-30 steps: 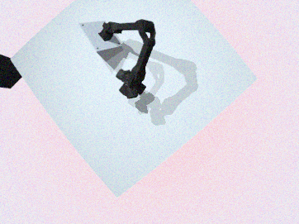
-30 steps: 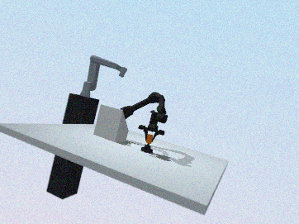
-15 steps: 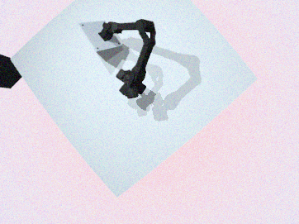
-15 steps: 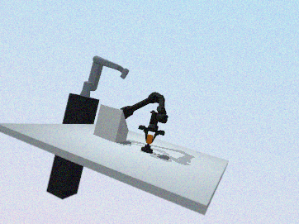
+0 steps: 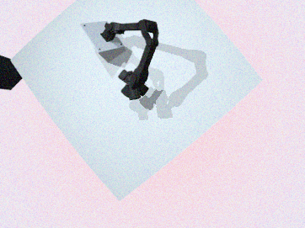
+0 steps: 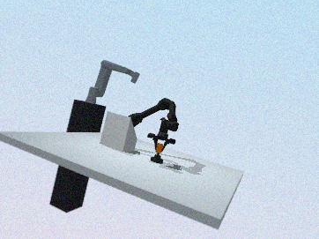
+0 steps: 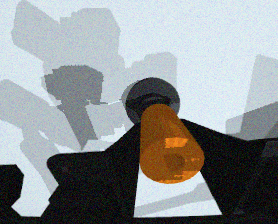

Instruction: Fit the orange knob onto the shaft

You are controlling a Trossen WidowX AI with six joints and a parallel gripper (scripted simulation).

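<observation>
The orange knob is 20 mm above my gripper tip. Round my gripper tip: dark round pedestal: 40 mm below.
</observation>
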